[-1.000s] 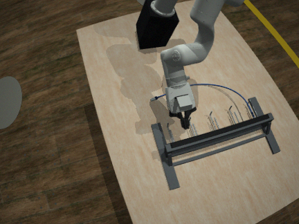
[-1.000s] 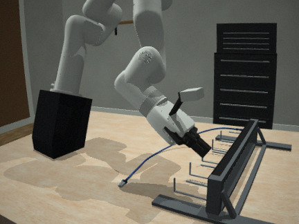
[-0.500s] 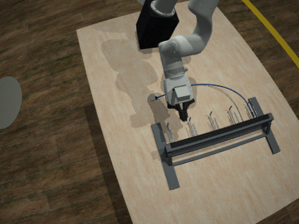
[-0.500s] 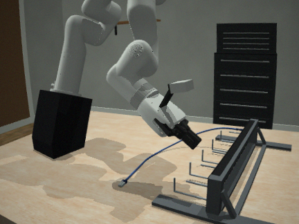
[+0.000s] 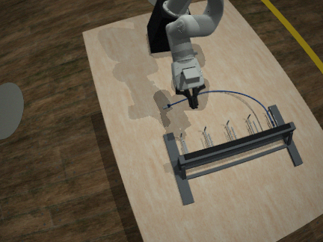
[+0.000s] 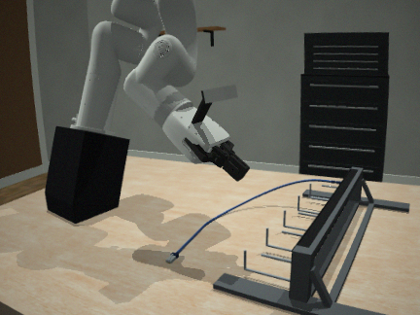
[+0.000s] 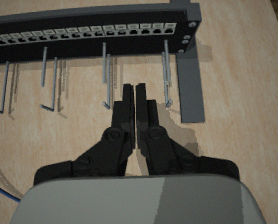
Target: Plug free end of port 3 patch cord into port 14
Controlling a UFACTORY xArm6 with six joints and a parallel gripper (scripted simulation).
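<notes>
Now: hand 18 cm above the plug, 11 cm past it and 7 cm to the left of it.
</notes>
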